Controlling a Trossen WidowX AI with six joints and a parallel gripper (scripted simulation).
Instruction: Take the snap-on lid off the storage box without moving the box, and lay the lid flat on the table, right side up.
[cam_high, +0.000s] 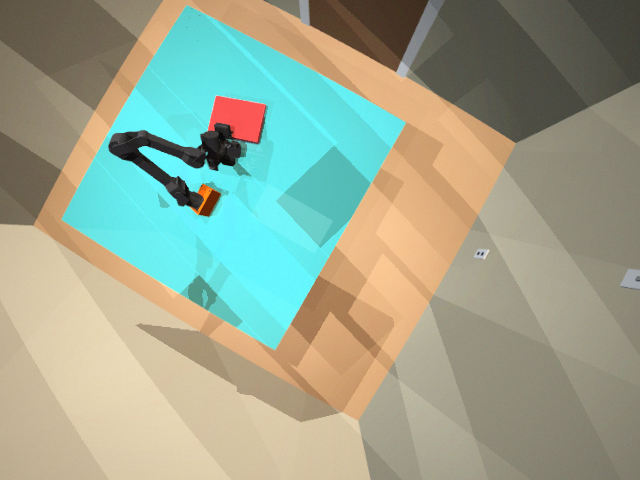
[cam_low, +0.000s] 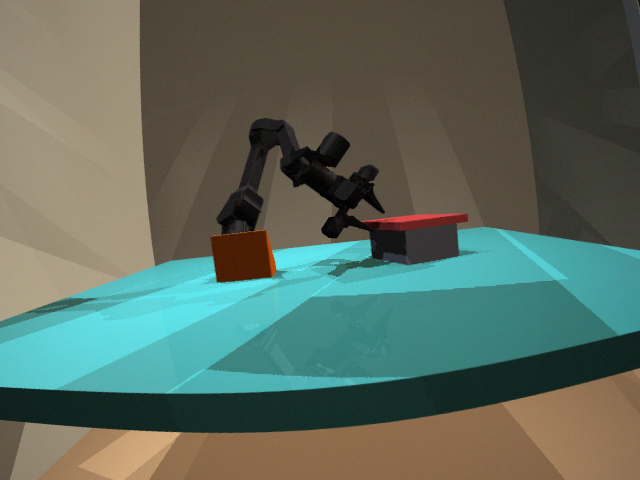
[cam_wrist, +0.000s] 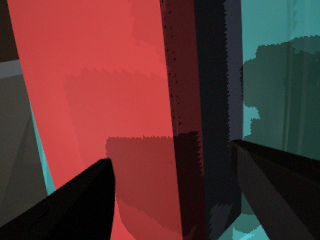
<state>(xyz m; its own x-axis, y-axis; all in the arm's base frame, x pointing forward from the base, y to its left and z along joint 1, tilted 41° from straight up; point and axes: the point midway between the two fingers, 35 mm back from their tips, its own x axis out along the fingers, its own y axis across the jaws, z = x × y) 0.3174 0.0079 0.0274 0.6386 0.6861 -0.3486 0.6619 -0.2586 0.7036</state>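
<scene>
Right now the lid is 80 mm ahead of my gripper tip and 40 mm to the left of it. From my gripper tip the other things lie so: grey storage box 80 mm ahead, 40 mm to the left, 50 mm below.
</scene>
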